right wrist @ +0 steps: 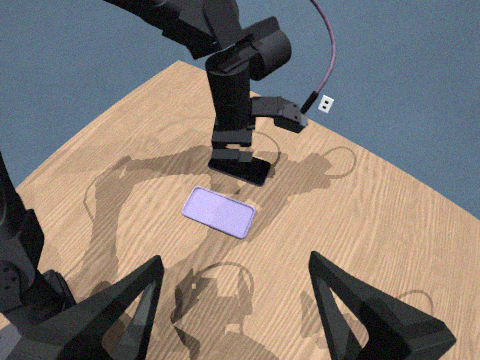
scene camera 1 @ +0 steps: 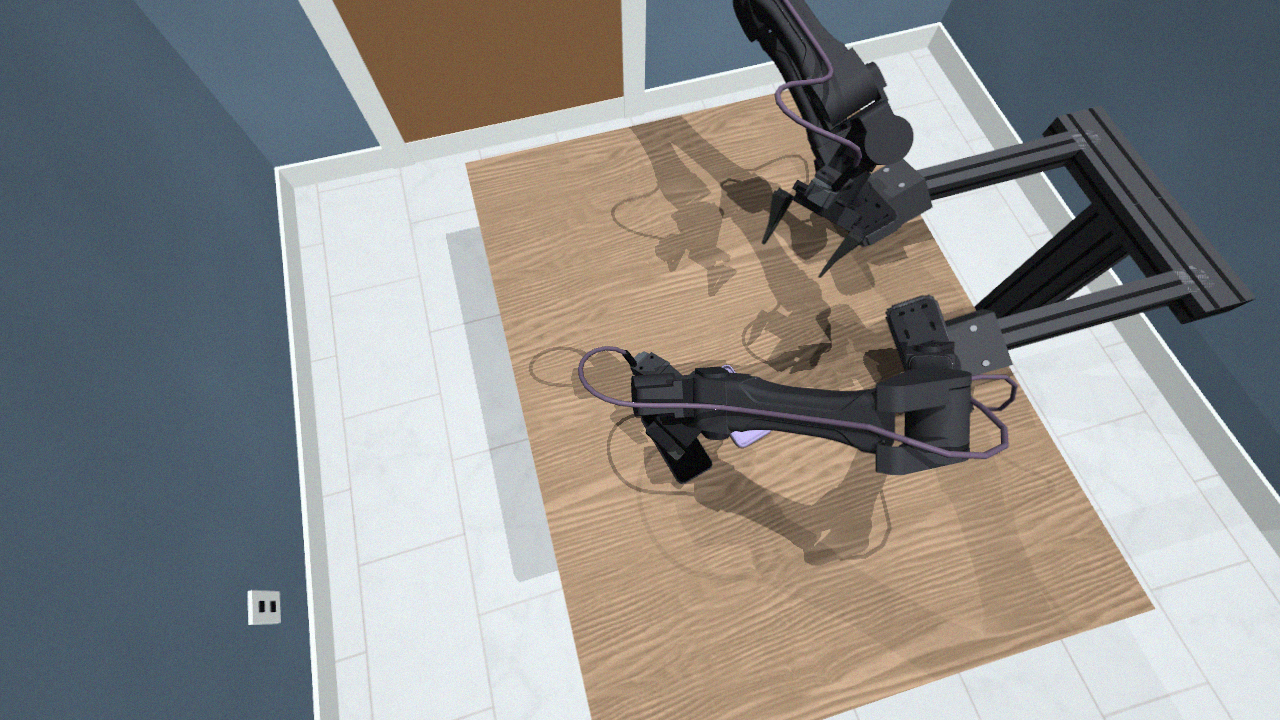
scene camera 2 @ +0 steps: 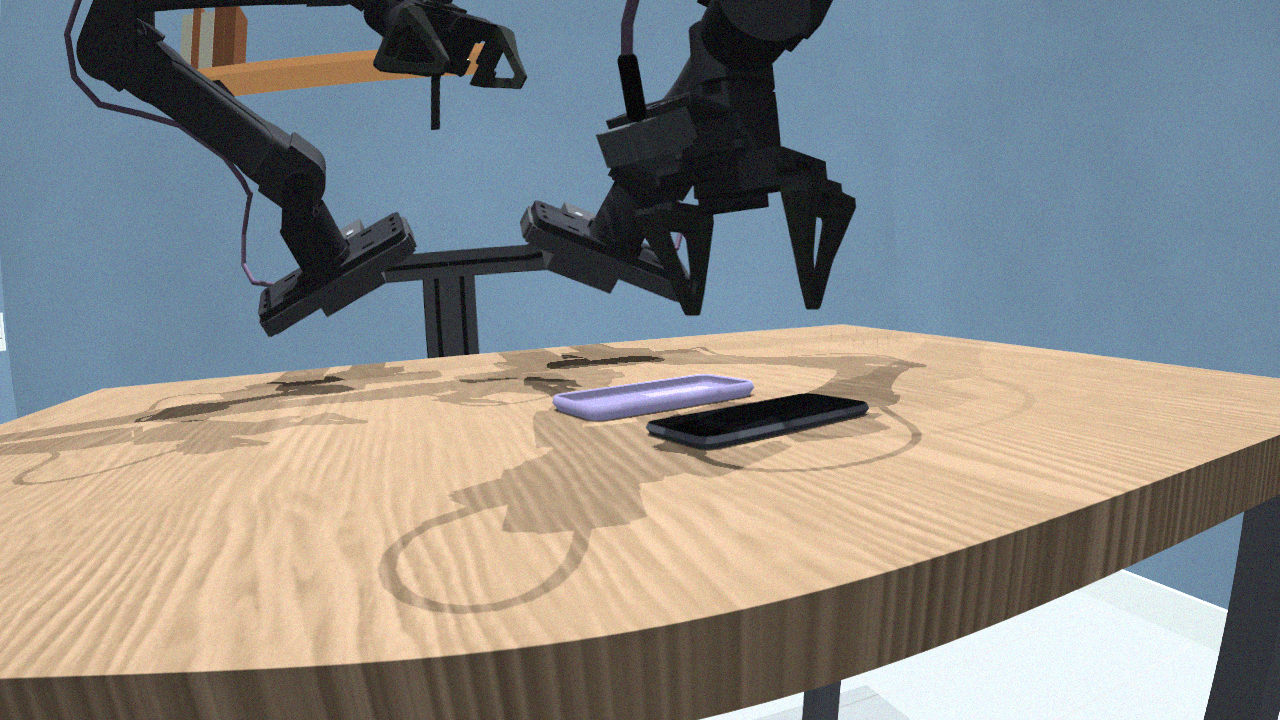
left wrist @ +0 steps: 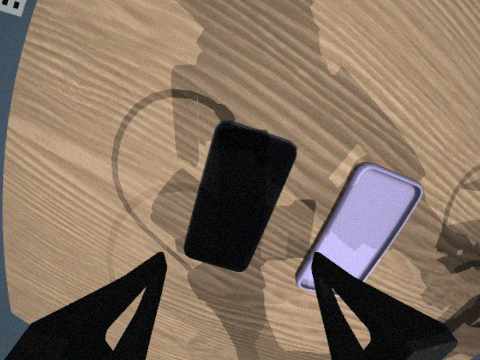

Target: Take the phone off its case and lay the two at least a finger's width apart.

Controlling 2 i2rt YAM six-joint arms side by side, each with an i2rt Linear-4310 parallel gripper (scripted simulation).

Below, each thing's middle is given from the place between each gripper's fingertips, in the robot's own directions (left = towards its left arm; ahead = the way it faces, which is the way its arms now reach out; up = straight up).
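The black phone (scene camera 2: 717,428) is 80 mm below my left hand (scene camera 2: 750,312) and 10 mm ahead of it. My right hand (scene camera 2: 486,75) is 290 mm above the black phone, 160 mm to the right of it and 200 mm short of it. Going by its middle, the black phone is nearer to my left hand than to my right hand.
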